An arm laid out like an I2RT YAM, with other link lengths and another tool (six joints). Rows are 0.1 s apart.
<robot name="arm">
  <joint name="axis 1" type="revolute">
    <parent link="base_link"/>
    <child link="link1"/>
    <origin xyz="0 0 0.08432" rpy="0 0 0"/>
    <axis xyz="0 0 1"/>
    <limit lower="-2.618" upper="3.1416"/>
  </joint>
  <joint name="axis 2" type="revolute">
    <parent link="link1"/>
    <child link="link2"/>
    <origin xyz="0.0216 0.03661 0.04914" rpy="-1.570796 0 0"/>
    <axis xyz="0 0 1"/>
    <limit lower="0" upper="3.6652"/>
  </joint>
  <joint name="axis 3" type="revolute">
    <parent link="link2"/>
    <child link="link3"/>
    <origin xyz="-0.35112 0 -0.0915" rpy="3.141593 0 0"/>
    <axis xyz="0 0 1"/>
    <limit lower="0" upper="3.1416"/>
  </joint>
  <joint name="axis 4" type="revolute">
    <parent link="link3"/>
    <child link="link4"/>
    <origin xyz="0.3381 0.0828 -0.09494" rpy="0 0 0"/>
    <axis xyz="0 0 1"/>
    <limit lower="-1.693" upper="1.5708"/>
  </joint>
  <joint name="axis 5" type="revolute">
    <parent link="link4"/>
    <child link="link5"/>
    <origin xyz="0.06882 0.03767 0.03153" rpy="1.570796 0 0"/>
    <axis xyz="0 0 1"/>
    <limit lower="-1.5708" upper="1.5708"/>
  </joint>
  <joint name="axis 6" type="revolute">
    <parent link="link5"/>
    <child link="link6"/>
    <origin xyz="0.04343 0 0.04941" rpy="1.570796 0 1.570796"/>
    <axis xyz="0 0 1"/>
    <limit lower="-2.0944" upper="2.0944"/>
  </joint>
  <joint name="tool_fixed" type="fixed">
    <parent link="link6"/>
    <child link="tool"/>
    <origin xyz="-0.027 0.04 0.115" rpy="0 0.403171 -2.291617"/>
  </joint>
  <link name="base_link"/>
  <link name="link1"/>
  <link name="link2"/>
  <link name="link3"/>
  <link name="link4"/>
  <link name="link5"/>
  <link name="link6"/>
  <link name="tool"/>
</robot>
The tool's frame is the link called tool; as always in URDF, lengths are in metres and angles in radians.
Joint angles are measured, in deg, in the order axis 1, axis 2, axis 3, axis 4, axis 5, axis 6. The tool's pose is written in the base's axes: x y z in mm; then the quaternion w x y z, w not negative. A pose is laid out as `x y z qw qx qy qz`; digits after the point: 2 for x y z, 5 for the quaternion.
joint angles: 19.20, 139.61, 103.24, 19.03, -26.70, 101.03
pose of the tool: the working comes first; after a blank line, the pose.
Where each joint sits with the arm in this pose, in the base's axes (m; each line is computed from the numbers above, not from the rounded line before):
axis 1: 0.0000 0.0000 0.0843
axis 2: 0.0084 0.0417 0.1335
axis 3: 0.2910 0.0432 0.3610
axis 4: 0.5632 0.2386 0.2272
axis 5: 0.6463 0.2341 0.2426
axis 6: 0.6609 0.2598 0.1839
the tool: 0.7223 0.3682 0.1904

722.32 368.19 190.43 0.47099 -0.70143 0.24238 -0.47687
